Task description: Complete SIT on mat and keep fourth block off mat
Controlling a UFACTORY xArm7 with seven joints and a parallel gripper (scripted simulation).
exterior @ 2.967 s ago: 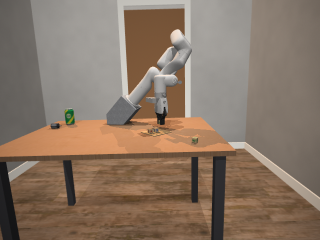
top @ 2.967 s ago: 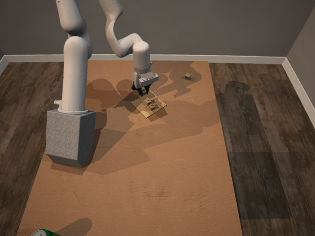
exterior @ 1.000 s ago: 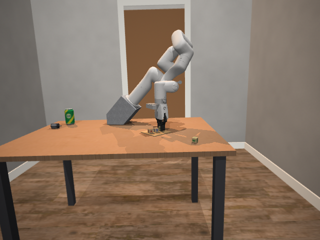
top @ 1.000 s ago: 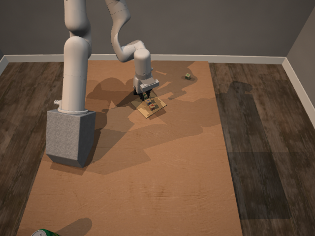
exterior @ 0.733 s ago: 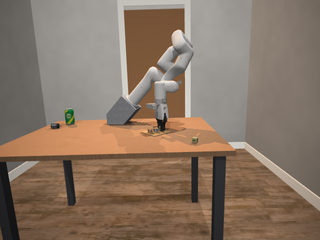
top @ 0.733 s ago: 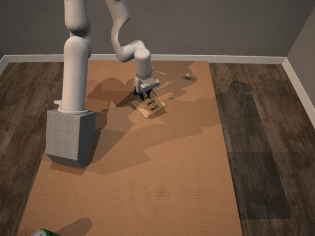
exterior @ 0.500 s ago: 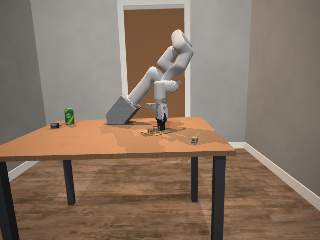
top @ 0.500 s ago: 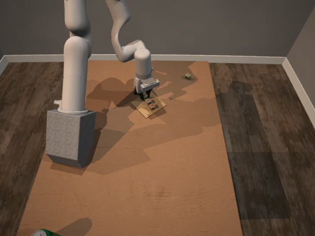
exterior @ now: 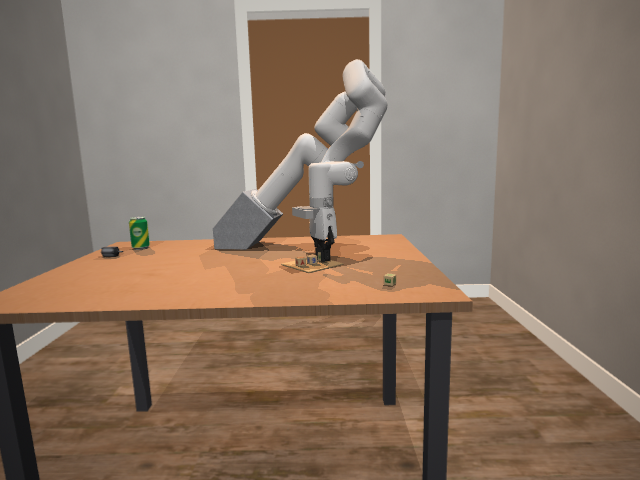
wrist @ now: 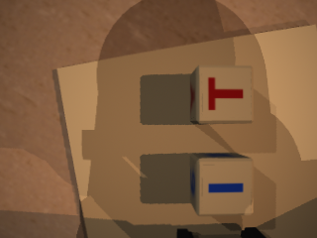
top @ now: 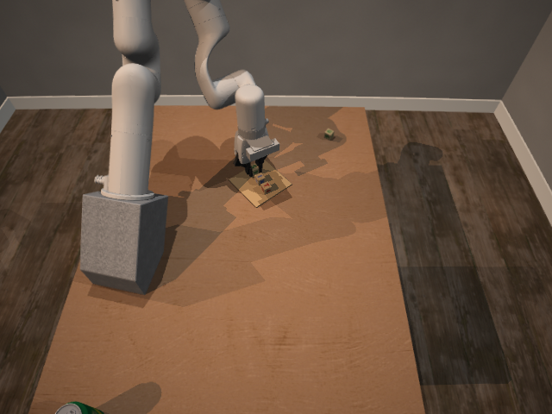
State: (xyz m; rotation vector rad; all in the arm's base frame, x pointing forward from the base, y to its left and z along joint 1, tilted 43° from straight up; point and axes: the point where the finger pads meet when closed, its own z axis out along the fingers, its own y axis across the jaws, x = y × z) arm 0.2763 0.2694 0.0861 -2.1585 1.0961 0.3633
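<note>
My gripper is now 30 mm to the left of the tan mat, 30 mm above it and 20 mm short of it. From my hand the other things lie so: green-lettered block (220 mm ahead, 200 mm to the left, 20 mm below); then small black object (780 mm to the right, 80 mm behind, 10 mm below); then green can (750 mm to the right, 220 mm behind, 30 mm above).
</note>
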